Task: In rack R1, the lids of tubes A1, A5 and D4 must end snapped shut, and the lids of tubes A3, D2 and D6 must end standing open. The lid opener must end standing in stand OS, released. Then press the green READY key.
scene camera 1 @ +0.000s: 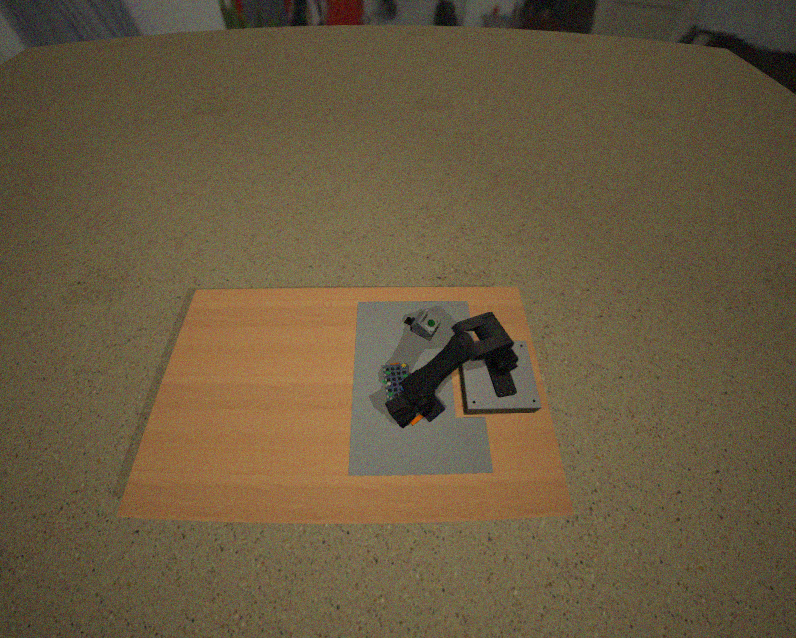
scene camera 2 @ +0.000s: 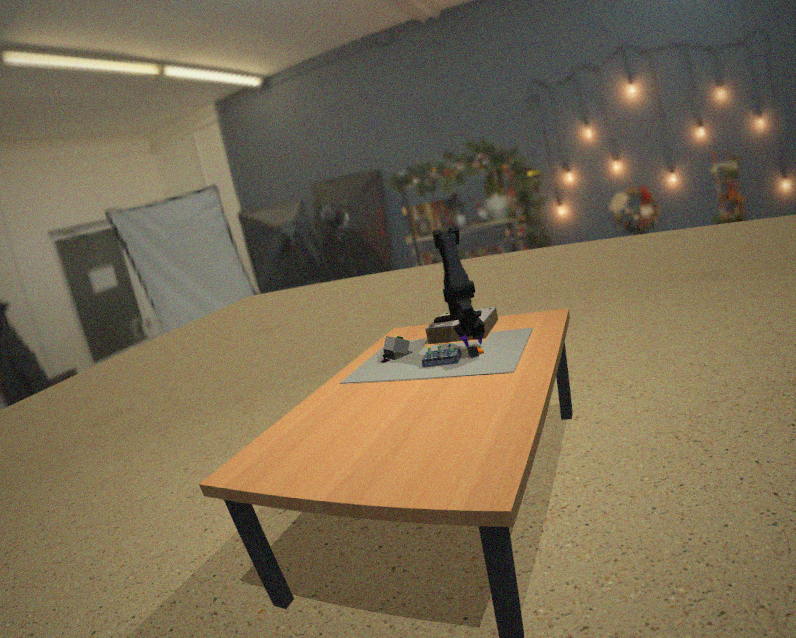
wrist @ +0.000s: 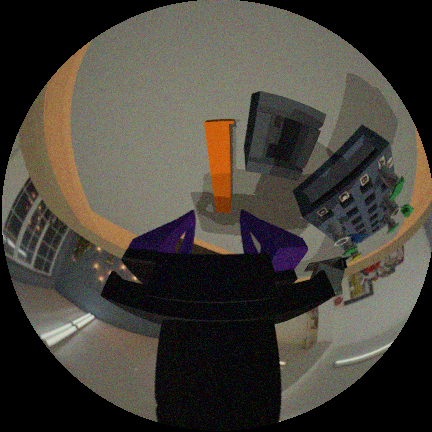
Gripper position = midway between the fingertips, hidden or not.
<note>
The gripper [wrist: 217, 214] is part open and touches a grey mat [scene camera 1: 378, 445]. An orange lid opener [wrist: 217, 131] rests on the grey mat. Also in view: a grey box with green button [wrist: 334, 268] and a dark box [wrist: 280, 135].
The grey mat shows as well in the wrist view [wrist: 137, 113].
</note>
